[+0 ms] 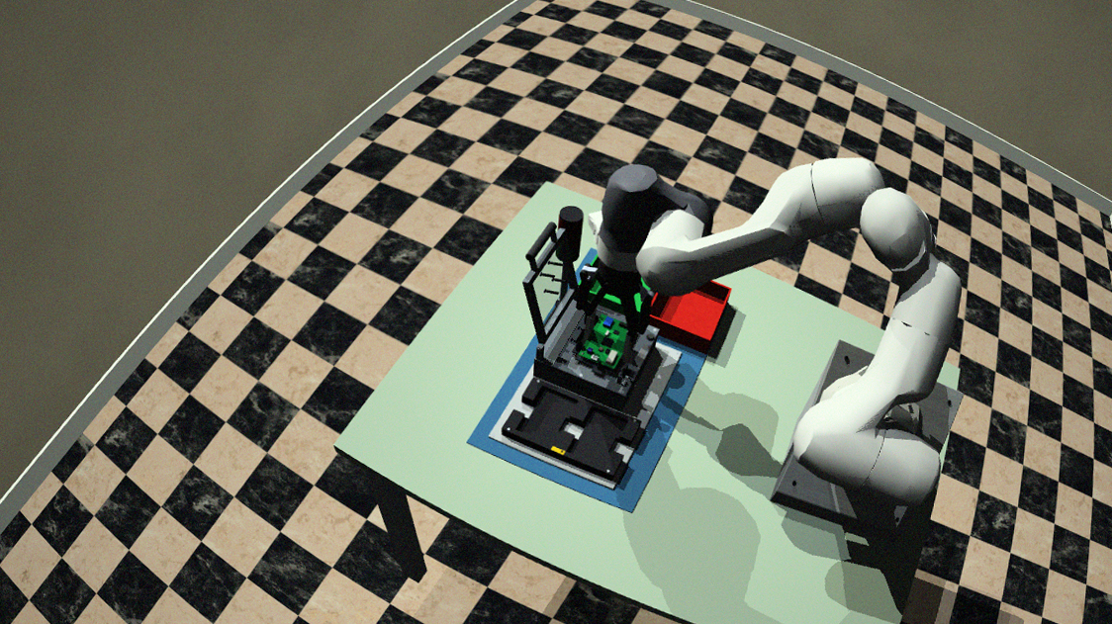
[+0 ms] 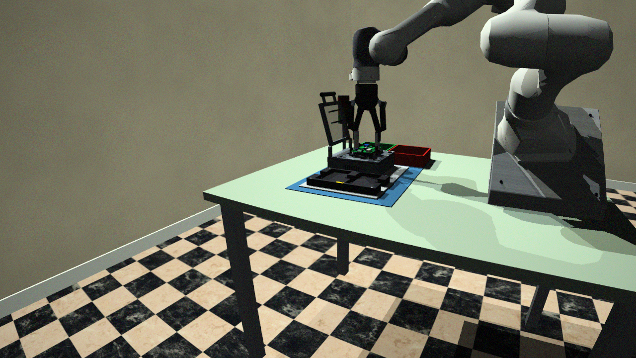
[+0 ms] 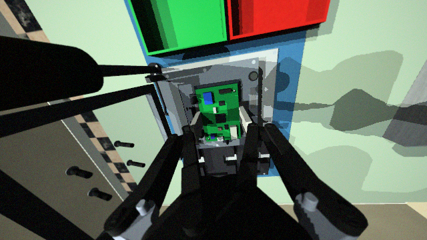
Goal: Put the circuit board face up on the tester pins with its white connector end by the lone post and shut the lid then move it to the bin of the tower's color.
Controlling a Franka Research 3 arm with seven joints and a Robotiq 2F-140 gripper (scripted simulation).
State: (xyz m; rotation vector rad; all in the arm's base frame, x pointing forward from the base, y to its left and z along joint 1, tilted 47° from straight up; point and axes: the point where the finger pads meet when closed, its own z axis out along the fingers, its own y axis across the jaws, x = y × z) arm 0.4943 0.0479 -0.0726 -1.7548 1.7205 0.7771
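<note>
Now: hand 2 cm above the green circuit board. The rest, counted from my hand: tester plate 3 cm below, 1 cm to the left, 1 cm ahead; then tester lid 12 cm ahead, 8 cm above; then green bin 20 cm to the right, 9 cm below, 5 cm ahead.
</note>
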